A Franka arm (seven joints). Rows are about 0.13 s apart.
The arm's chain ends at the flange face. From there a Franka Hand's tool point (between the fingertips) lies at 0.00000 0.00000 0.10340 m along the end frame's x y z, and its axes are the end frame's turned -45 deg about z.
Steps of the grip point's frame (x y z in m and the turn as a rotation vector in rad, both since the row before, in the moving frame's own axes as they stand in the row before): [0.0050 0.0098 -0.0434 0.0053 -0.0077 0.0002]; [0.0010 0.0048 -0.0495 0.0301 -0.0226 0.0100]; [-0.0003 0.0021 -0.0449 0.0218 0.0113 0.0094]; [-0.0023 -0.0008 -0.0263 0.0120 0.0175 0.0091]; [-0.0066 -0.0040 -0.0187 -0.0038 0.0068 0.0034]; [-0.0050 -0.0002 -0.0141 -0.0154 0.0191 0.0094]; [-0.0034 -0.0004 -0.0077 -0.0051 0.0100 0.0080]
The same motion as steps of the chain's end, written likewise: [0.0114 0.0032 -0.0434 -0.0017 -0.0092 0.0002]; [0.0080 0.0033 -0.0494 0.0053 -0.0373 0.0100]; [0.0020 0.0041 -0.0449 0.0234 -0.0074 0.0094]; [-0.0026 0.0032 -0.0263 0.0209 0.0039 0.0091]; [-0.0083 0.0021 -0.0187 0.0021 0.0075 0.0034]; [-0.0062 0.0037 -0.0141 0.0026 0.0244 0.0094]; [-0.0038 0.0025 -0.0077 0.0035 0.0107 0.0080]
